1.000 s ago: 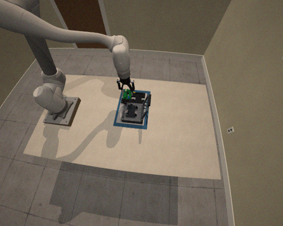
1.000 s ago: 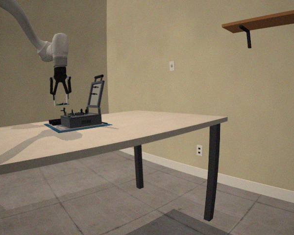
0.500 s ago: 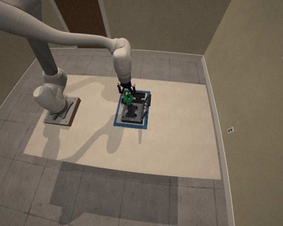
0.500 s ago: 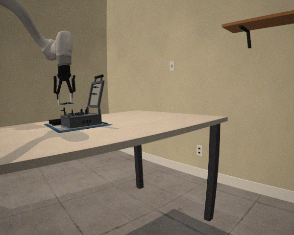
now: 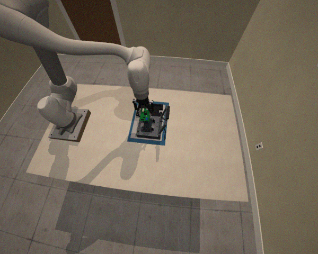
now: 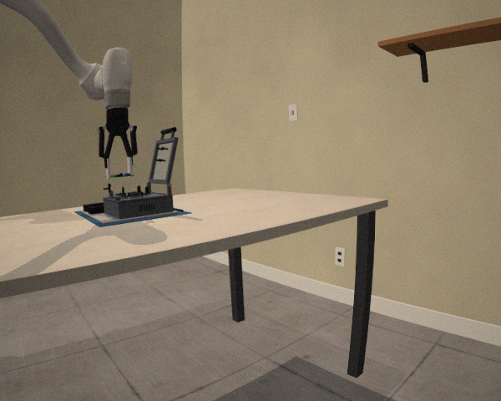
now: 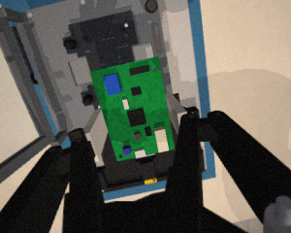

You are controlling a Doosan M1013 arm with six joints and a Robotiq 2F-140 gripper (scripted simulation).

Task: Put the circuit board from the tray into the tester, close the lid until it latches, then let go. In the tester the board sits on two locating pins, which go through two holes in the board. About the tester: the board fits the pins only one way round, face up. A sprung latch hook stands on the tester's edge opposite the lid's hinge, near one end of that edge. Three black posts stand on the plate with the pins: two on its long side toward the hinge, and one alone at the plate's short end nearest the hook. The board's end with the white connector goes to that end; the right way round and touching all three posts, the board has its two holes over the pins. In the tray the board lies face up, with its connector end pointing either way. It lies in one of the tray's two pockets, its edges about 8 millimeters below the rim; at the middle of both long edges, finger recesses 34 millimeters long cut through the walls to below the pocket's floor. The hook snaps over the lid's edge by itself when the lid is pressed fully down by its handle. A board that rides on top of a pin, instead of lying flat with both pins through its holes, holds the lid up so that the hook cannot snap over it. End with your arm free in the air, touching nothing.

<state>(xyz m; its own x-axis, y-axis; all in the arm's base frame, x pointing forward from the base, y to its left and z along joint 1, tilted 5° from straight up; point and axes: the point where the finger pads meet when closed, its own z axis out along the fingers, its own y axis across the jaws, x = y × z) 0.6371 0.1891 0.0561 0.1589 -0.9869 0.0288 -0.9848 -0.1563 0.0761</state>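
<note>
The tester is 50 mm ahead of my hand, 40 mm below it and 10 mm to the right of it. Also, from my hand: latch hook: 60 mm below, 40 mm behind; then pin plate: 80 mm below, 40 mm to the right, 30 mm ahead; then tester lid: 150 mm ahead, 30 mm to the right, 30 mm above.
</note>
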